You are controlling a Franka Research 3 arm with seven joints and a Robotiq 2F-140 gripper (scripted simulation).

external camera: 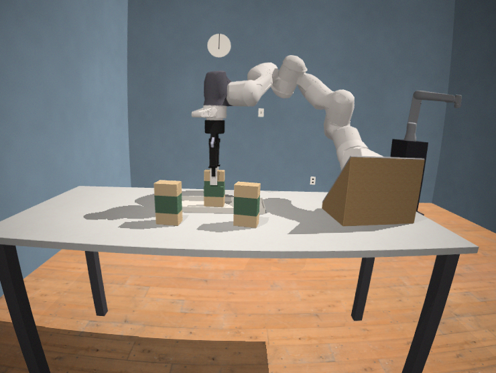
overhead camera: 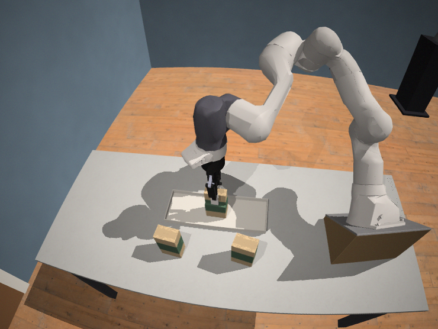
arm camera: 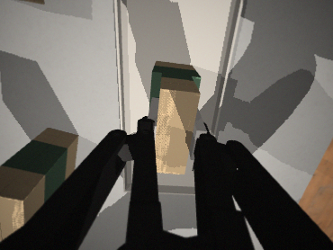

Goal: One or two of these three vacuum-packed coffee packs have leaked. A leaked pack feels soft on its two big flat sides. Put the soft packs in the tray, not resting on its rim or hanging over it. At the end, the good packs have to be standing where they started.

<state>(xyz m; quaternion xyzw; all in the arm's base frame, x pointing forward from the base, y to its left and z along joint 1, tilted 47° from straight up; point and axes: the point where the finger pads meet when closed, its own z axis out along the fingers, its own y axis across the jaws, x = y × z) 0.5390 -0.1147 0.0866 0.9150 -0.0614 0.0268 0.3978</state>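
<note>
The tray is 120 mm below my hand.
</note>
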